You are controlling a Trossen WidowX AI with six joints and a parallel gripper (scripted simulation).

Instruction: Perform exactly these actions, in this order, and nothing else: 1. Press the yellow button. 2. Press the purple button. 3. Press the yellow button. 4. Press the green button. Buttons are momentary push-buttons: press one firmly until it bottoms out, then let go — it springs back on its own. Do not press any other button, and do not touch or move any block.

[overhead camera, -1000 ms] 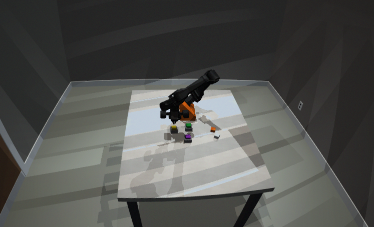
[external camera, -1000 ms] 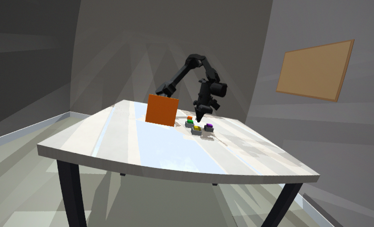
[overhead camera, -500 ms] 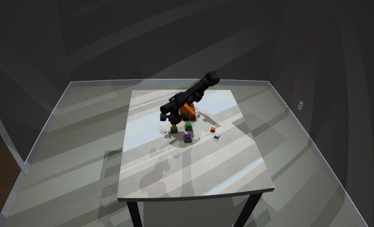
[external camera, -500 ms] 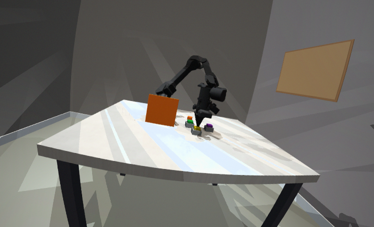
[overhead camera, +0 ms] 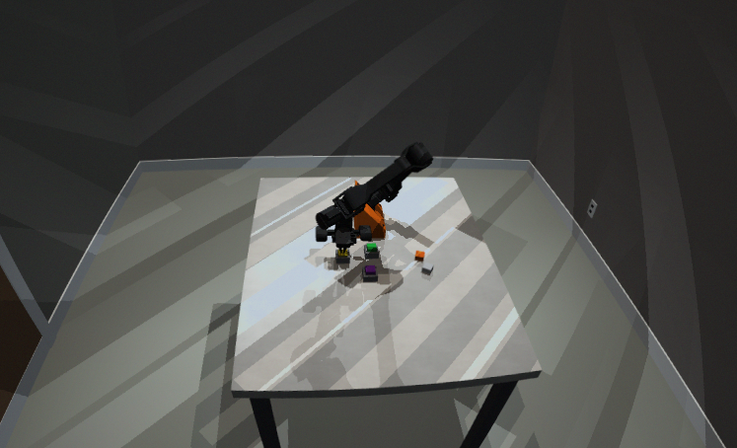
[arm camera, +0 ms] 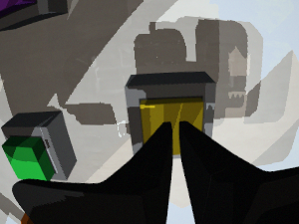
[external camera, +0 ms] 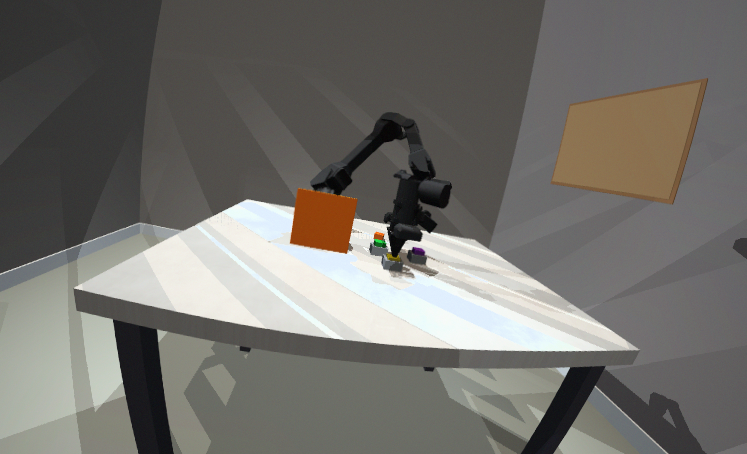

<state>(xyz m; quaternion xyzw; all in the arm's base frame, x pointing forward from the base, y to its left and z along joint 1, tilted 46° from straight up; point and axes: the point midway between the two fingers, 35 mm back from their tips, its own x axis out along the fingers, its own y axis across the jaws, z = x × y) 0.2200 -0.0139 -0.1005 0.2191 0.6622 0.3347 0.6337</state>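
Now: the yellow button 10 mm below my gripper tip. Round my gripper tip: orange block: 30 mm behind, 280 mm to the left, 20 mm below; green button: 40 mm behind, 100 mm to the left; purple button: 80 mm ahead, 100 mm to the left.
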